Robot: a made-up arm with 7 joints. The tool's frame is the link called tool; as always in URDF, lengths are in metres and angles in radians.
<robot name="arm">
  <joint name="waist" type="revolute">
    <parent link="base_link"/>
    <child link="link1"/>
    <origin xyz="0 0 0.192" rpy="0 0 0"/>
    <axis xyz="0 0 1"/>
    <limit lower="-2.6" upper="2.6" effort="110" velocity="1.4"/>
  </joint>
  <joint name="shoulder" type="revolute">
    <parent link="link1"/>
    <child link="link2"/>
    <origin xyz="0.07 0.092 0.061" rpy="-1.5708 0 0"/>
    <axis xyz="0 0 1"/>
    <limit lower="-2.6" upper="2.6" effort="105" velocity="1.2"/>
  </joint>
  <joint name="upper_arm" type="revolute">
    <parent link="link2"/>
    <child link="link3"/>
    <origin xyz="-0.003 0.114 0.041" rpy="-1.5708 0 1.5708"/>
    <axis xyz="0 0 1"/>
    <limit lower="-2.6" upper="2.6" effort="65" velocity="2.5"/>
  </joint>
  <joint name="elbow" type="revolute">
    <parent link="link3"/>
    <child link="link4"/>
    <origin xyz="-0.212 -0.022 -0.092" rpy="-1.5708 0 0"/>
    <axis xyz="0 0 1"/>
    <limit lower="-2.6" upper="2.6" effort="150" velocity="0.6"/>
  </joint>
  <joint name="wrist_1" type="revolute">
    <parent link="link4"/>
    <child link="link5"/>
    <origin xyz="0.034 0.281 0.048" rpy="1.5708 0 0"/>
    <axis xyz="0 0 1"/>
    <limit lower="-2.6" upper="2.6" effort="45" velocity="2.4"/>
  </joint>
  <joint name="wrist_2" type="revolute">
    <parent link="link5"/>
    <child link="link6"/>
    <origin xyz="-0.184 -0.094 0.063" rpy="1.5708 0 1.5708"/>
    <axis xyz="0 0 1"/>
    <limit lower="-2.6" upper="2.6" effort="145" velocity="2.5"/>
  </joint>
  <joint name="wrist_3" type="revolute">
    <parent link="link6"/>
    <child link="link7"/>
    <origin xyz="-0.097 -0.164 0.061" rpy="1.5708 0 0"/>
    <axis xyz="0 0 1"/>
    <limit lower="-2.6" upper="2.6" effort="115" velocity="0.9"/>
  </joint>
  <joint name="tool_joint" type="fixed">
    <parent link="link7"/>
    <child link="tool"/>
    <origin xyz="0.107 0.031 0.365" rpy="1.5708 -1.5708 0"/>
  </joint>
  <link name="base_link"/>
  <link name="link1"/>
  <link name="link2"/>
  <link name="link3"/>
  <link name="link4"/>
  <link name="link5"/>
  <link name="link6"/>
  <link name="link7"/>
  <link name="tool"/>
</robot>
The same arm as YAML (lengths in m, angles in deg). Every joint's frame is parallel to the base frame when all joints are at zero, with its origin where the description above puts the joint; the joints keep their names.
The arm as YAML. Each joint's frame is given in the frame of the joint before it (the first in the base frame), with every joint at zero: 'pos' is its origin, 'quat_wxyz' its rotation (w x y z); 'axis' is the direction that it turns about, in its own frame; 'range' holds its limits. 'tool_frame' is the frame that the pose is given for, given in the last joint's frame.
length_unit: m
angle_unit: deg
joints:
  - joint: waist
    pos: [0.0, 0.0, 0.192]
    quat_wxyz: [1.0, 0.0, 0.0, 0.0]
    axis: [0.0, 0.0, 1.0]
    range: [-148.97, 148.97]
  - joint: shoulder
    pos: [0.07, 0.092, 0.061]
    quat_wxyz: [1.0, 0.0, 0.0, 0.0]
    axis: [0.0, 1.0, 0.0]
    range: [-148.97, 148.97]
  - joint: upper_arm
    pos: [-0.003, 0.041, -0.114]
    quat_wxyz: [1.0, 0.0, 0.0, 0.0]
    axis: [-1.0, 0.0, 0.0]
    range: [-148.97, 148.97]
  - joint: elbow
    pos: [0.092, 0.022, 0.212]
    quat_wxyz: [1.0, 0.0, 0.0, 0.0]
    axis: [0.0, -1.0, 0.0]
    range: [-148.97, 148.97]
  - joint: wrist_1
    pos: [0.281, -0.048, -0.034]
    quat_wxyz: [1.0, 0.0, 0.0, 0.0]
    axis: [-1.0, 0.0, 0.0]
    range: [-148.97, 148.97]
  - joint: wrist_2
    pos: [-0.063, 0.094, 0.184]
    quat_wxyz: [1.0, 0.0, 0.0, 0.0]
    axis: [0.0, 0.0, -1.0]
    range: [-148.97, 148.97]
  - joint: wrist_3
    pos: [0.164, 0.097, -0.061]
    quat_wxyz: [1.0, 0.0, 0.0, 0.0]
    axis: [1.0, 0.0, 0.0]
    range: [-148.97, 148.97]
tool_frame:
  pos: [0.365, -0.107, -0.031]
  quat_wxyz: [1.0, -0.000002, -0.000002, 0.000004]

